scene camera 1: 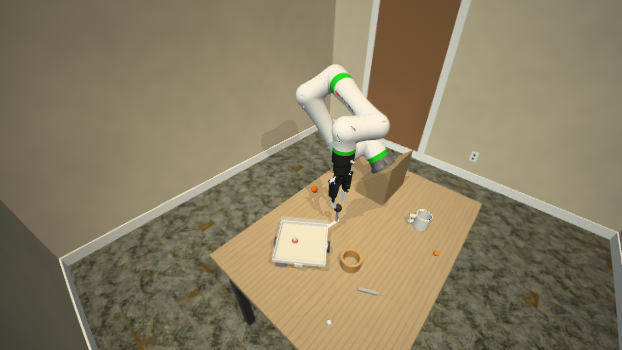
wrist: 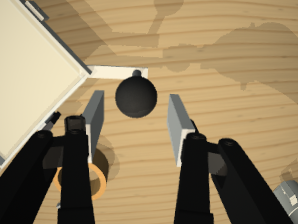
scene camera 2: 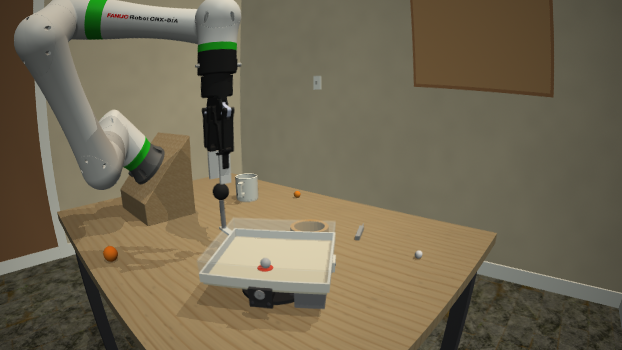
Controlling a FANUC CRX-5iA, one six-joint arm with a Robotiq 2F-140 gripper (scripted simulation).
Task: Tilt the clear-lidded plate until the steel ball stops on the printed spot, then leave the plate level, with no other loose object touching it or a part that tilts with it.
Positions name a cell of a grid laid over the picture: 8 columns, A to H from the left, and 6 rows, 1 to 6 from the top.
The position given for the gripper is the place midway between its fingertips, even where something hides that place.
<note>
In view: the gripper (scene camera 2: C4) and a clear-lidded plate (scene camera 2: D5).
The gripper is seen too in the wrist view (wrist: D3). The clear-lidded plate also shows in scene camera 1 (scene camera 1: D5) and in the wrist view (wrist: B2).
</note>
